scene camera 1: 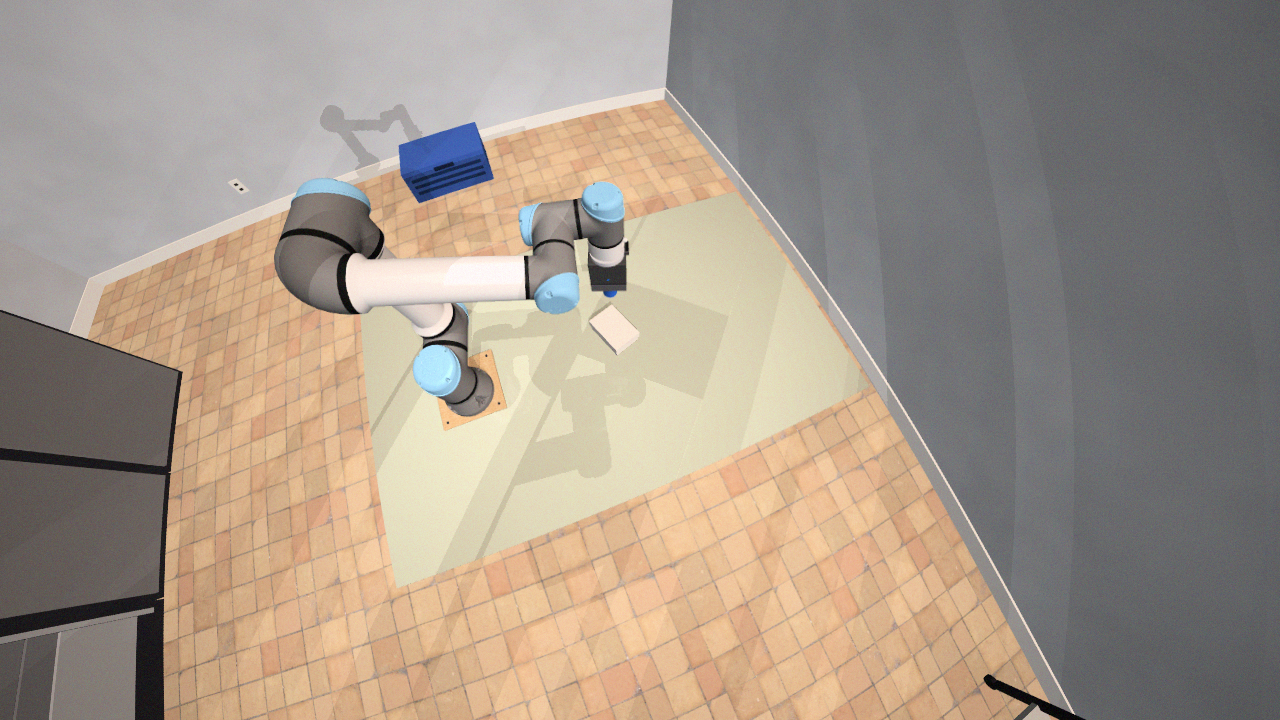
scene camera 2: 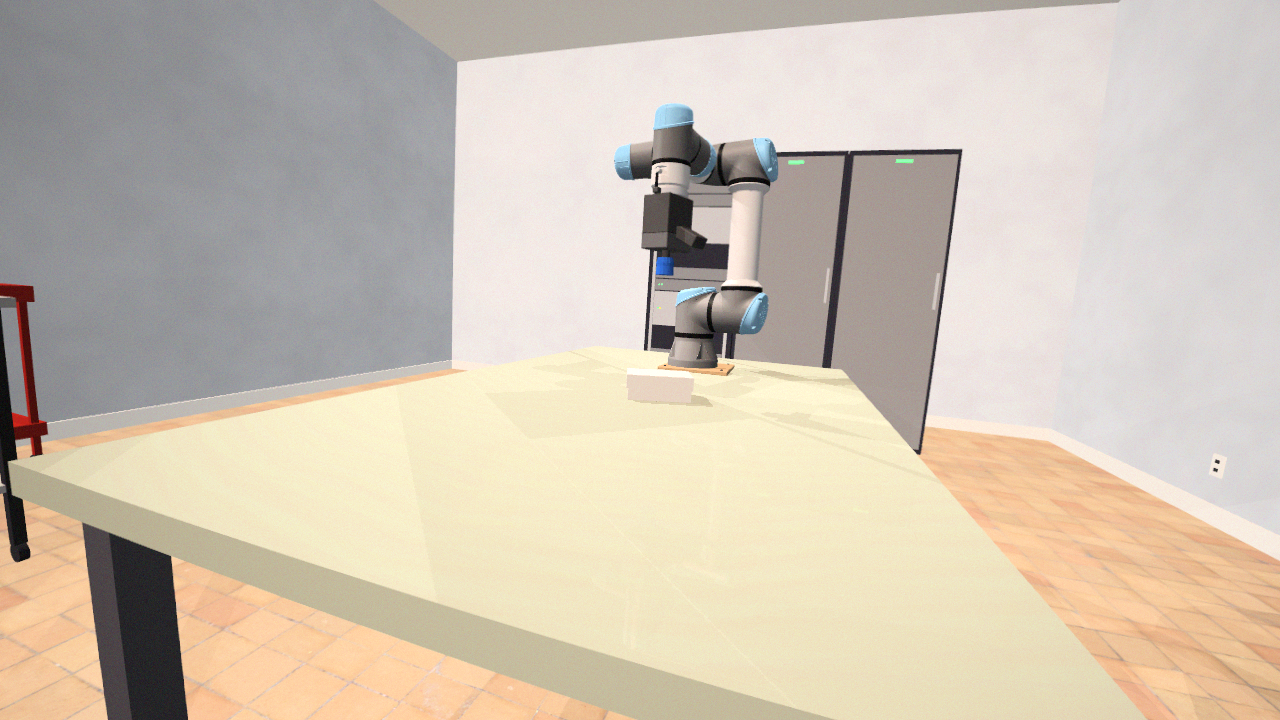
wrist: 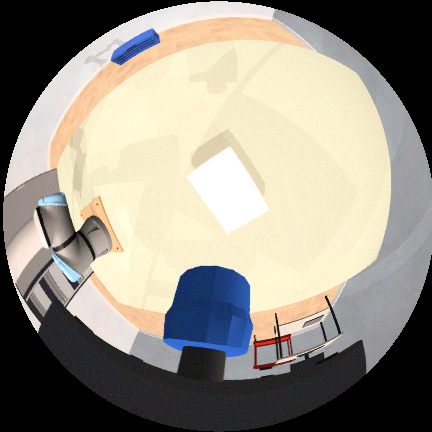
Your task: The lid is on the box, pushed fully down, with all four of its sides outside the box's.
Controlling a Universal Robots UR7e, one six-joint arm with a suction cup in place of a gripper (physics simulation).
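Pixels of known places: hand, tool point: (scene camera 1: 610, 291) (scene camera 2: 664, 274) (wrist: 213, 290); arm's base, link origin: (scene camera 1: 470, 392) (scene camera 2: 692, 365) (wrist: 98, 233).
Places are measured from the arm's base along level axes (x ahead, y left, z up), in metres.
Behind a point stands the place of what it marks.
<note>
The pale lid (scene camera 1: 614, 325) @(z 0.042, x 0.473, y 0.095 m) (scene camera 2: 659, 385) @(z 0.024, x 0.511, y 0.111 m) (wrist: 228, 190) @(z 0.042, x 0.470, y 0.094 m) lies flat and looks level on the table. In the second scene view the lid and box read as one low, even block, with no gap or seam that I can make out. The box's own walls cannot be told apart from the lid's sides, so how each side sits is too small to tell. My gripper, a blue suction cup (scene camera 1: 610, 292) (scene camera 2: 664, 265) (wrist: 209, 310), points down and hangs high above the lid, well apart from it. It holds nothing.
The pale table (scene camera 1: 447, 528) @(z -0.008, x -0.108, y -0.375 m) (scene camera 2: 537, 537) @(z -0.008, x 1.057, y 0.242 m) (wrist: 325, 100) @(z -0.008, x 0.748, y 0.319 m) bears the arm's base on a wooden plate (scene camera 1: 498, 401) @(z 0.000, x 0.084, y -0.048 m) (scene camera 2: 725, 368) @(z 0.003, x 0.004, y 0.104 m). A blue chest (scene camera 1: 445, 162) (wrist: 135, 46) stands on the floor near the wall. A red cart (scene camera 2: 25, 358) stands beyond the table's edge.
</note>
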